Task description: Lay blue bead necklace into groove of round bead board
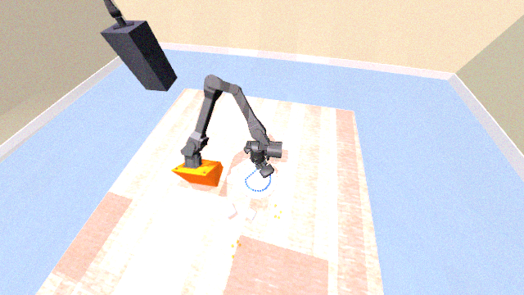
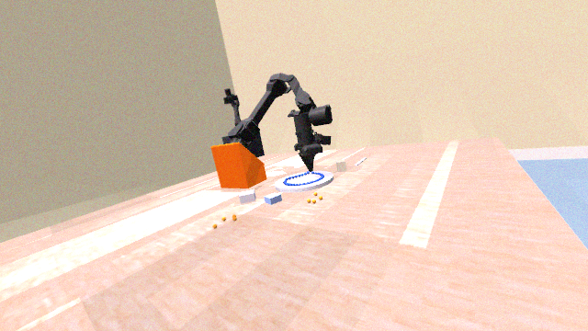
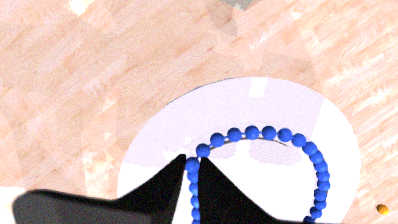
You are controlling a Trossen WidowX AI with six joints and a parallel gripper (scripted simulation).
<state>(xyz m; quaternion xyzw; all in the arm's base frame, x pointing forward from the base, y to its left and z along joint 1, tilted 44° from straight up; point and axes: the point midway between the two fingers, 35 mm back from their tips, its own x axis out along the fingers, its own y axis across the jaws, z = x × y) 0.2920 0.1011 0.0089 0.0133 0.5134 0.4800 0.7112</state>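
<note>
The round white bead board is 6 cm to the right of my gripper tip and 1 cm below it. The rest, counted from my gripper tip: white stick 12 cm ahead, 19 cm to the left, 2 cm below; light blue cube 23 cm to the right, 1 cm below; beige cube 9 cm ahead, 7 cm to the left.
</note>
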